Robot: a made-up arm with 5 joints.
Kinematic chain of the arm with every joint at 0, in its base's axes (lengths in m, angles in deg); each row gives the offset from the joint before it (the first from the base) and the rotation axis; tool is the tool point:
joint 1: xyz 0 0 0.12 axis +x
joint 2: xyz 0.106 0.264 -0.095 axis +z
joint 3: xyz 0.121 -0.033 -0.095 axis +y
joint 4: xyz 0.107 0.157 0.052 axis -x
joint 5: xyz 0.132 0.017 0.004 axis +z
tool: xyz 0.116 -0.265 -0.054
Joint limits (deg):
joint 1: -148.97..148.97
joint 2: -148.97..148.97
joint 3: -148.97..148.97
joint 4: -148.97..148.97
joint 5: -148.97..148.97
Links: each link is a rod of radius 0.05 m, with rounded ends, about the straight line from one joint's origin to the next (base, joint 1, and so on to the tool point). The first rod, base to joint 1, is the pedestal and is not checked.
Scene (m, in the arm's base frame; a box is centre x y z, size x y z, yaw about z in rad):
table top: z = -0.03
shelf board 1: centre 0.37 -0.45 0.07 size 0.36 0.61 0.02 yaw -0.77
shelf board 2: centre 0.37 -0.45 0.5 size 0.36 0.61 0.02 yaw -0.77
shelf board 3: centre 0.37 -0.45 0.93 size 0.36 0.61 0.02 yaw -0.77
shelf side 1: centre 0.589 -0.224 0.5 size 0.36 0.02 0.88 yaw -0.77
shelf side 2: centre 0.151 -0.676 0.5 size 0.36 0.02 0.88 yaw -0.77
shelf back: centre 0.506 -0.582 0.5 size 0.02 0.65 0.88 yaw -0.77
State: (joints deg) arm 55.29 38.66 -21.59 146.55 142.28
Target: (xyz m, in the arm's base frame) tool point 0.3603 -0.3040 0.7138
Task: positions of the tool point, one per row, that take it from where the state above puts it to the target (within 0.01 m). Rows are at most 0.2 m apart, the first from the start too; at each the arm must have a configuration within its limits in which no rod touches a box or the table.
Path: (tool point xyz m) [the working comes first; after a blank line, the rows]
Joints at the target: 108.60 68.20 -42.56 148.97 110.56
Straight joint move there: touches shelf side 1.

1: 0.5005 0.2829 0.5558
2: 0.4230 0.1568 0.6856
3: 0.3232 -0.0048 0.7427
4: 0.2222 -0.1701 0.7138
5: 0.2844 -0.2409 0.7259
6: 0.3603 -0.3040 0.7138

